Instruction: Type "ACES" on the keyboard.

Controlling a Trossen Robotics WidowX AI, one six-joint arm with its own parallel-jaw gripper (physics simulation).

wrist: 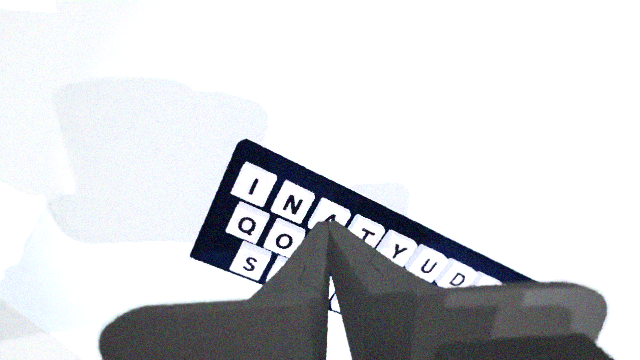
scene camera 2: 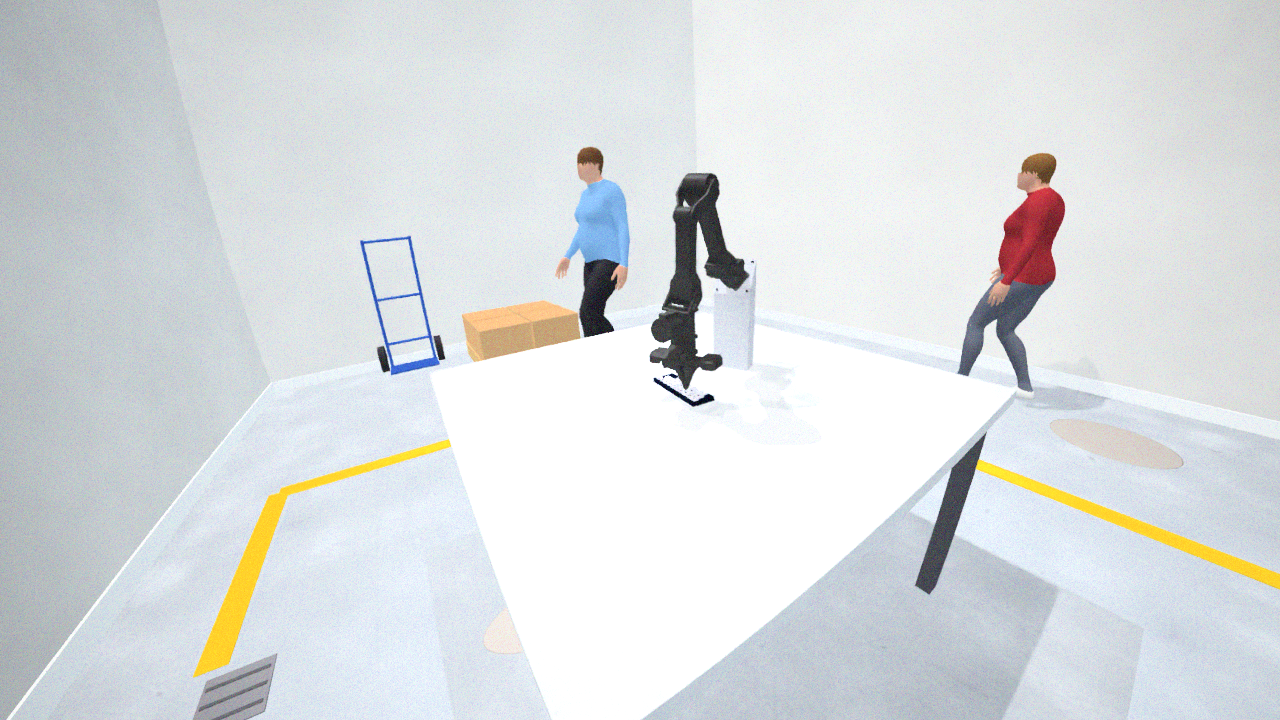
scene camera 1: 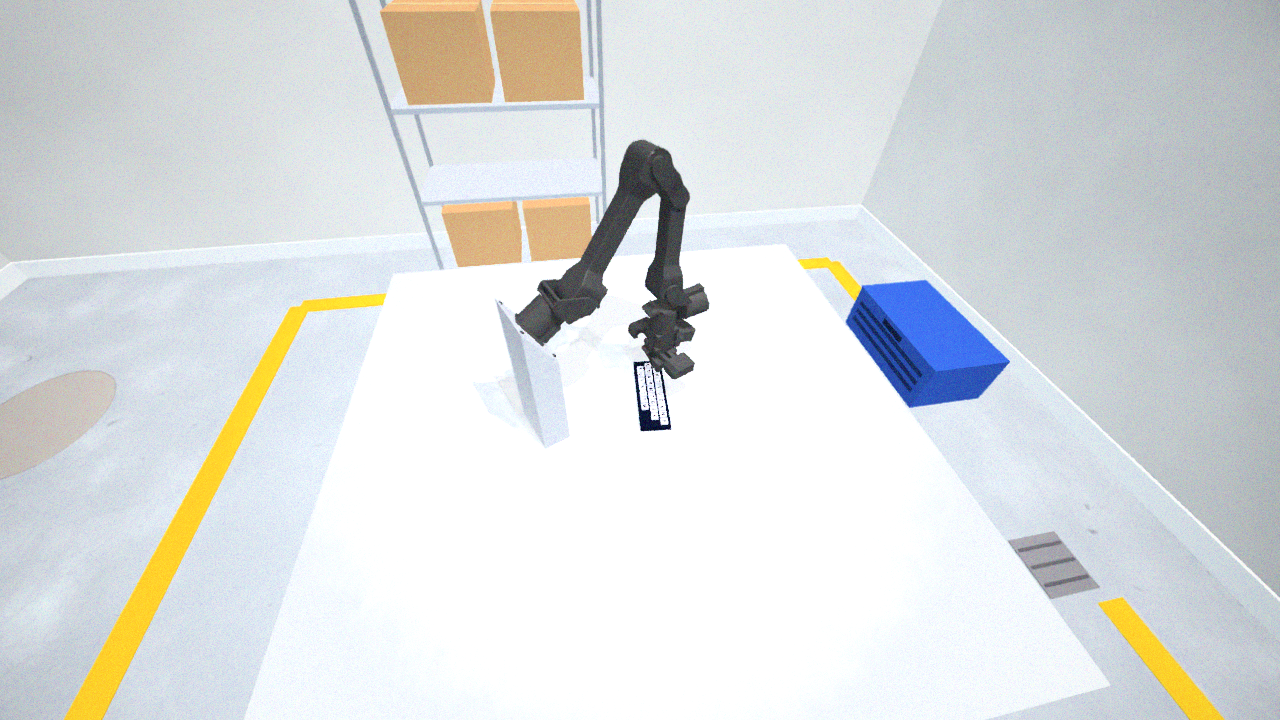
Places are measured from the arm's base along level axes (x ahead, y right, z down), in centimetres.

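Where they show: gripper, between the fingertips: (wrist: 326,230) (scene camera 2: 686,389) (scene camera 1: 657,370); arm's base, origin of its link: (scene camera 2: 735,277) (scene camera 1: 528,330).
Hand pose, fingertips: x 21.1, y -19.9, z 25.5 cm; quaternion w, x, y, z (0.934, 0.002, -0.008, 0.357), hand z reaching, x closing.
Note:
Each offset is from my fingertips to the top centre of the thing. Level surfaces: height alone.
The dark blue keyboard @[dx -0.2, dy +5.6, dz +1.2 cm] (scene camera 1: 651,394) (scene camera 2: 698,401) (wrist: 215,247) with white letter keys lies flat on the white table @[dz +2.8 cm] (scene camera 1: 716,537) (scene camera 2: 626,501). My gripper (scene camera 1: 664,363) (scene camera 2: 686,386) (wrist: 326,230) is shut and empty, pointing down at the keyboard. In the wrist view its tips overlap the lower part of the A key @[dx +0.0, dy +0.3, dz +1.2 cm] (wrist: 331,205), between the N key @[dx -0.6, dy -1.6, dz +1.2 cm] (wrist: 292,202) and the T key @[dx +0.7, dy +2.2, dz +1.2 cm] (wrist: 366,232). Whether they touch it, I cannot tell. The S key @[dx -4.5, dy -0.8, dz +1.2 cm] (wrist: 249,264) shows at the lower left. The fingers hide much of the lower rows; C and E cannot be read.
A white upright panel (scene camera 1: 541,394) (scene camera 2: 733,331) stands beside the keyboard, at the arm's base. Beyond the table are a blue cabinet (scene camera 1: 935,326), a shelf rack (scene camera 1: 496,108), cartons (scene camera 2: 528,326), a hand truck (scene camera 2: 398,297) and two people (scene camera 2: 601,223) (scene camera 2: 1033,237).

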